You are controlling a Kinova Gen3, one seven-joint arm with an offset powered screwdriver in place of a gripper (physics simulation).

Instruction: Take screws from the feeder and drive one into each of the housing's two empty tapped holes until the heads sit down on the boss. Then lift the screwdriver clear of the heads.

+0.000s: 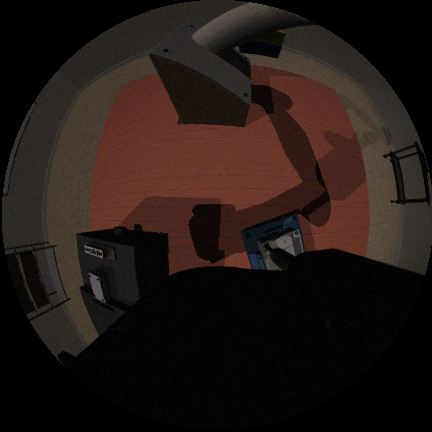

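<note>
The screwdriver (pixel 270 248) reaches in from the dark tool body at the bottom. Its narrow nose is over the light grey housing, near the housing's left part. Whether the tip touches the housing, and whether a screw is on it, is too small and dark to tell. The housing (pixel 289 243) sits on a blue fixture (pixel 254 257) at the lower right of centre, its lower part hidden by the tool body. The two tapped holes cannot be made out clearly. The black feeder (pixel 125 260) stands at the lower left, apart from the screwdriver, with a label and a small light block on its front.
The arm's grey base mount (pixel 200 100) stands at the top on the red table top (pixel 175 165). A blue and yellow object (pixel 265 46) lies behind it. Dark frames stand at the far right (pixel 398 175) and far left. The arm's shadow crosses the table.
</note>
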